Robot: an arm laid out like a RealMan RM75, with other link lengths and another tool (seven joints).
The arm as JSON. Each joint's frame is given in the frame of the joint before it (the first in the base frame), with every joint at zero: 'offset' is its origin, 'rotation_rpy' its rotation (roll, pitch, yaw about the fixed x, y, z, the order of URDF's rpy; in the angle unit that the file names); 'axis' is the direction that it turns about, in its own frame. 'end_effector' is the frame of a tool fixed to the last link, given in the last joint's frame.
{
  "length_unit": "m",
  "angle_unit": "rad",
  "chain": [
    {
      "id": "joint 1",
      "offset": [
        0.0,
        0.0,
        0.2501
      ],
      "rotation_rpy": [
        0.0,
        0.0,
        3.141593
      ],
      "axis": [
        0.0,
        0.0,
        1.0
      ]
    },
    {
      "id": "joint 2",
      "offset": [
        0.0,
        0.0,
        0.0
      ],
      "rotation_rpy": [
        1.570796,
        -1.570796,
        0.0
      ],
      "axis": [
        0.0,
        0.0,
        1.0
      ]
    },
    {
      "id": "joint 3",
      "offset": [
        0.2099,
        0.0,
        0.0
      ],
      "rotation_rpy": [
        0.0,
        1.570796,
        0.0
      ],
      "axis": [
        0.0,
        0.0,
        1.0
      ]
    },
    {
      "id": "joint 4",
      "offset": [
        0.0,
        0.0,
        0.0
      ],
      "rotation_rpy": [
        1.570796,
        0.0,
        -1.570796
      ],
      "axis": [
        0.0,
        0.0,
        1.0
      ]
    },
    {
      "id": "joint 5",
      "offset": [
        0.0,
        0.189,
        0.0
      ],
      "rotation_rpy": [
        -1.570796,
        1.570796,
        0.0
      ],
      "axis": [
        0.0,
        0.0,
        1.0
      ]
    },
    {
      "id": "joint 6",
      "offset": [
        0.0,
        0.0,
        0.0
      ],
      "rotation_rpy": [
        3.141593,
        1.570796,
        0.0
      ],
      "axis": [
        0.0,
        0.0,
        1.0
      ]
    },
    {
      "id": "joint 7",
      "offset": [
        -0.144,
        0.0,
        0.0
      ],
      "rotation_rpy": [
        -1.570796,
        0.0,
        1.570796
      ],
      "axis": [
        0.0,
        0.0,
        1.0
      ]
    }
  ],
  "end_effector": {
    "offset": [
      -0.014,
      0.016,
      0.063
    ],
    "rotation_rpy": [
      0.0,
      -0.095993,
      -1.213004
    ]
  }
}
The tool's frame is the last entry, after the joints.
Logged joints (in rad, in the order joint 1, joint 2, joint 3, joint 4, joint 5, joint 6, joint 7), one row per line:
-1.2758, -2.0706, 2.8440, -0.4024, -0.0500, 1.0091, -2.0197
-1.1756, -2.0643, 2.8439, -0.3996, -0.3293, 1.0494, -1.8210
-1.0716, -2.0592, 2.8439, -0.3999, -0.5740, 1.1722, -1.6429
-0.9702, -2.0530, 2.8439, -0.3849, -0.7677, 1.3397, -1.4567
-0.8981, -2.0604, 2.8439, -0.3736, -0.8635, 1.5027, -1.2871
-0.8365, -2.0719, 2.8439, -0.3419, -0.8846, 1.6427, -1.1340
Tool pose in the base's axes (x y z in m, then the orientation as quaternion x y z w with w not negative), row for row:
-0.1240, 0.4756, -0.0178, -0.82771, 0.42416, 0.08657, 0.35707
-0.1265, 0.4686, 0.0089, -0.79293, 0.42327, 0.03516, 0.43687
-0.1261, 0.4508, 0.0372, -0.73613, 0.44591, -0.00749, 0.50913
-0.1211, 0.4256, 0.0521, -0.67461, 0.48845, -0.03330, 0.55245
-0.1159, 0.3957, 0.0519, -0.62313, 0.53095, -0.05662, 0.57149
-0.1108, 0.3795, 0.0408, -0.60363, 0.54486, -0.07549, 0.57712
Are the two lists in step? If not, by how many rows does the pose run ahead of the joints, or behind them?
The pose runs 1 row ahead of the joints: the pose in row i belongs to the joints in row i + 1.
